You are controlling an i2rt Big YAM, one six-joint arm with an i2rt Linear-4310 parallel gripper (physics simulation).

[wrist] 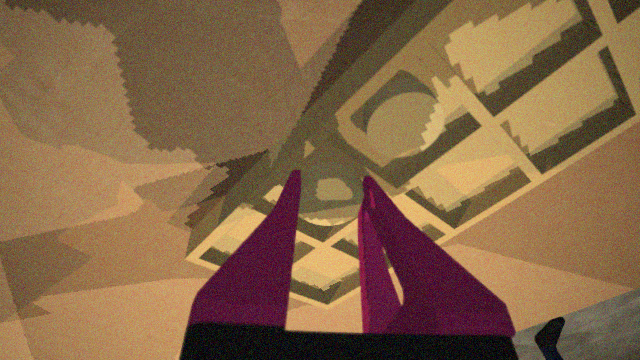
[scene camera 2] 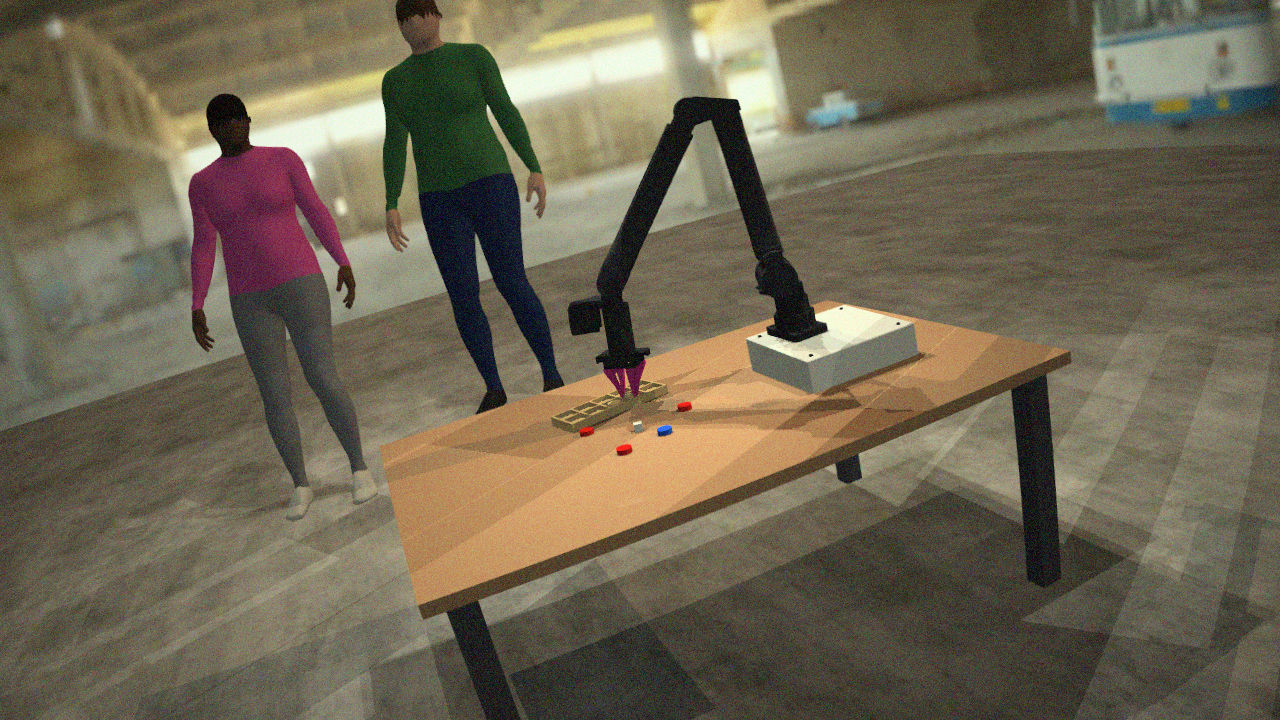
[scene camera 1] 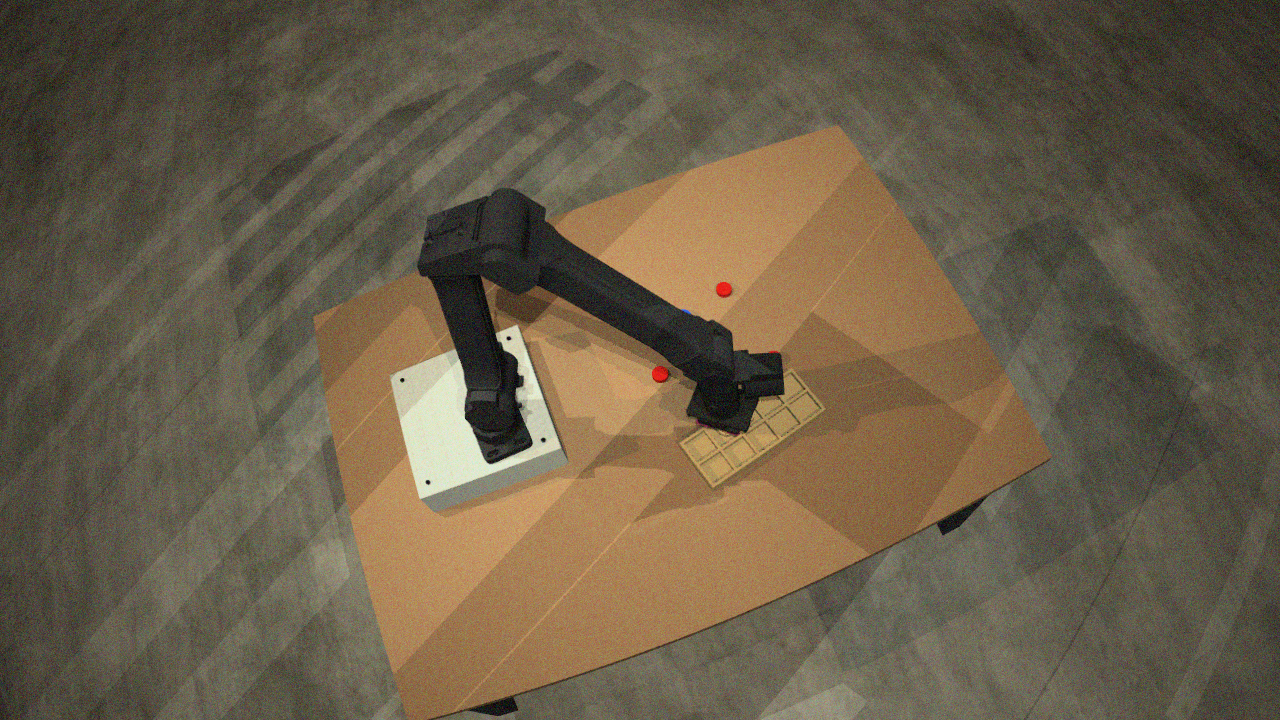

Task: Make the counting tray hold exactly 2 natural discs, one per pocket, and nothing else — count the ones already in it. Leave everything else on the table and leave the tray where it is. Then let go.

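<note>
The wooden counting tray (scene camera 1: 768,448) (scene camera 2: 597,419) (wrist: 540,176) has two rows of square pockets. One natural disc (wrist: 400,125) lies flat in a pocket in the wrist view; the other pockets that show there hold no disc. My gripper (scene camera 2: 630,396) (wrist: 330,183) is shut on a second natural disc (wrist: 334,190), held flat between the magenta fingertips at the tray, over or in the end part of the same row. Whether this disc touches the pocket floor cannot be told. In scene camera 1 the wrist hides the fingers and part of the tray.
Red discs (scene camera 1: 724,289) (scene camera 1: 659,374) (scene camera 2: 623,449) (scene camera 2: 586,431) (scene camera 2: 684,406), a blue disc (scene camera 1: 685,312) (scene camera 2: 664,430) and a small pale cube (scene camera 2: 637,427) lie on the table beside the tray. The arm stands on a white base box (scene camera 1: 447,429) (scene camera 2: 841,362). Two people stand behind the table.
</note>
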